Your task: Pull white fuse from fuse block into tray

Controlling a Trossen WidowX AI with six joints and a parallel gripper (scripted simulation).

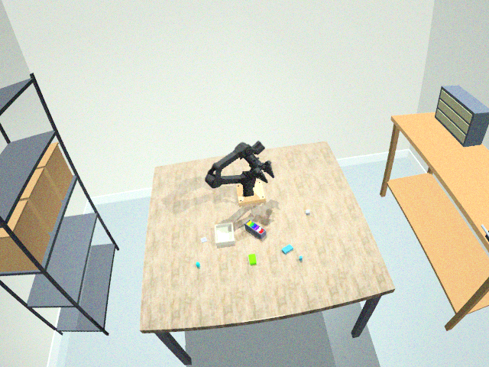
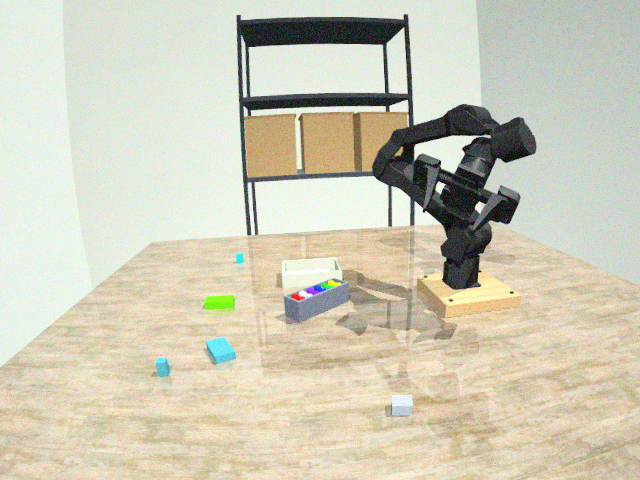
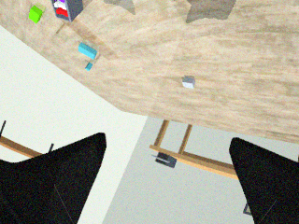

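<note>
My gripper tip is 220 mm short of the white fuse, 110 mm to the left of it and 160 mm above it. From my gripper tip the other things lie so: red fuse 230 mm ahead, 100 mm to the right, 160 mm below; then grey cube 120 mm ahead, 190 mm to the left, 180 mm below; then white tray 200 mm ahead, 300 mm to the right, 180 mm below.
</note>
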